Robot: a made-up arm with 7 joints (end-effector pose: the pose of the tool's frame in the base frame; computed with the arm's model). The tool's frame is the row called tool.
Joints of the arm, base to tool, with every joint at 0 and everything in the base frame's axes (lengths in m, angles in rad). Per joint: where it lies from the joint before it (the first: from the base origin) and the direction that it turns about. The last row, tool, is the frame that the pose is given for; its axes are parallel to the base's.
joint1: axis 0 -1 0 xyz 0 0.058 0
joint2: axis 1 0 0 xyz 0 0.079 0
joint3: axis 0 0 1 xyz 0 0 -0.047
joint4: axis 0 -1 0 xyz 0 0 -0.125
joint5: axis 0 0 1 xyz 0 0 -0.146
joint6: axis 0 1 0 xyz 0 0 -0.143
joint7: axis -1 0 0 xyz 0 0 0
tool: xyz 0 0 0
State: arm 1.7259 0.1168 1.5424 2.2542 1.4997 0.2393 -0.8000
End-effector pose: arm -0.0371 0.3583 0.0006 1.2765 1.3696 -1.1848
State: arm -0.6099 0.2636 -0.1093 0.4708 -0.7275 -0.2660 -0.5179
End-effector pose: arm -0.1329 0.2351 -0.4176 0.4586 -0.2814 -0.9253
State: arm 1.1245 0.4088 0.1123 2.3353 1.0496 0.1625 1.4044
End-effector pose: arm 0.0579 0.1473 0.2021 0.5733 1.6825 2.0356
Working (the frame after each row of the table, in the pose's form):
after joint1: 0.0000 0.0580 0.0000 0.0000 -1.1245 0.0000
after joint2: 0.0000 0.1370 0.0000 0.3646 -1.1081 0.2297
after joint3: 0.0389 0.1557 -0.0186 0.3026 -1.1298 0.3289
after joint4: 0.1424 0.2054 -0.0681 -0.5635 2.7434 0.1997
after joint5: 0.0997 0.1760 0.0684 0.9161 2.7442 0.4234
after joint6: 0.0579 0.1473 0.2021 0.9196 2.8895 0.5194
after joint7: 0.0579 0.1473 0.2021 0.5733 1.6825 2.0356

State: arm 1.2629 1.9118 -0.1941 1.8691 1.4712 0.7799 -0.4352
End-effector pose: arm 0.1022 0.2369 0.2519 0.8353 -1.8276 0.1976
Working (the frame after each row of the table, in the pose's form):
after joint1: 0.0000 0.0580 0.0000 0.0000 -1.2629 0.0000
after joint2: 0.0000 0.1370 0.0000 1.6188 -0.8361 1.1839
after joint3: -0.0150 0.1813 0.0048 1.6595 -0.6622 1.0469
after joint4: -0.0548 0.2991 0.0174 2.2684 -1.7142 -0.8844
after joint5: 0.0245 0.2677 0.1359 0.4821 -2.5332 -0.4458
after joint6: 0.1022 0.2369 0.2519 0.5275 -1.7795 -0.1963
after joint7: 0.1022 0.2369 0.2519 0.8353 -1.8276 0.1976

